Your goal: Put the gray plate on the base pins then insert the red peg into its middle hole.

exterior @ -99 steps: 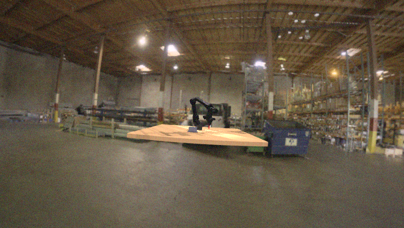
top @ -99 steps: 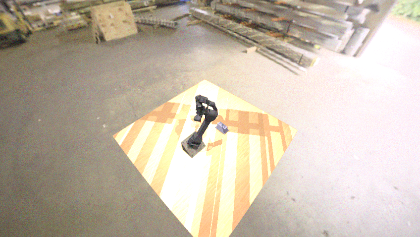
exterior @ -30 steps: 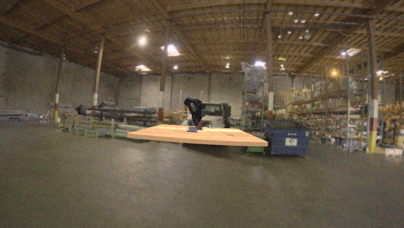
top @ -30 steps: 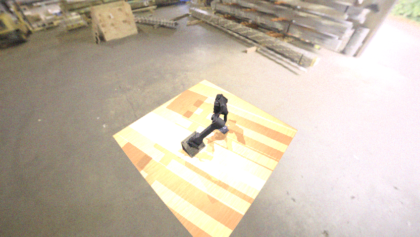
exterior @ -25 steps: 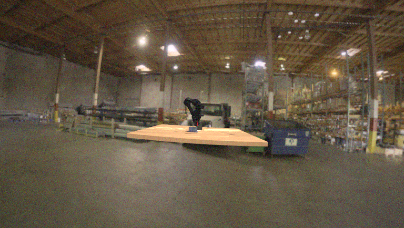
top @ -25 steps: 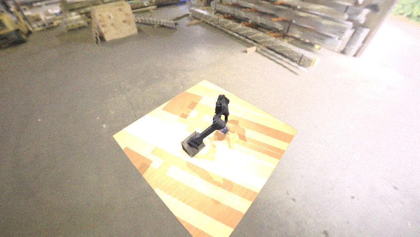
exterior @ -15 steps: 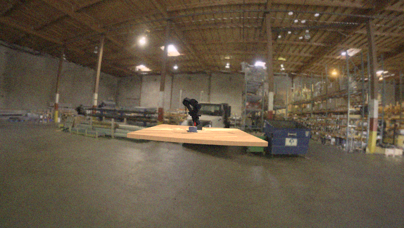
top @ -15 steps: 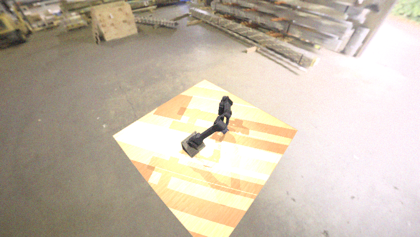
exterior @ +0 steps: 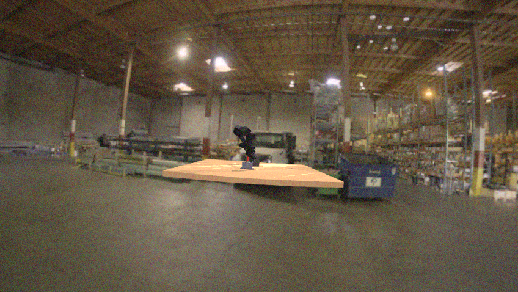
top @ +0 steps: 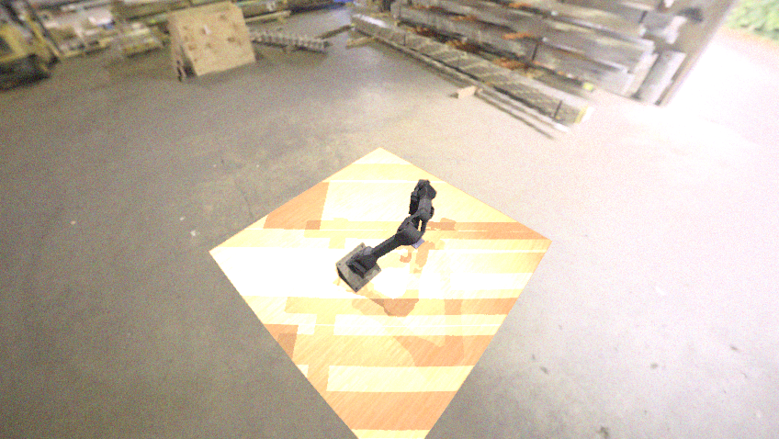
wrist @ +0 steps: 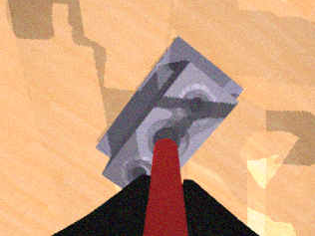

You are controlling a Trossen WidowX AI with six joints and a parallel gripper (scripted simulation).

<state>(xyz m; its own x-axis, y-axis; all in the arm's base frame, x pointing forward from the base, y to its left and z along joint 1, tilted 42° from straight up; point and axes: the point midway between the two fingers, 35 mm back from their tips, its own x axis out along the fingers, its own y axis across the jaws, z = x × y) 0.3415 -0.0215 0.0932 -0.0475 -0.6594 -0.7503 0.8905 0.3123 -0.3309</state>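
My gripper tip is now right at the red peg. Also, from my gripper tip: gray plate: 70 mm below.
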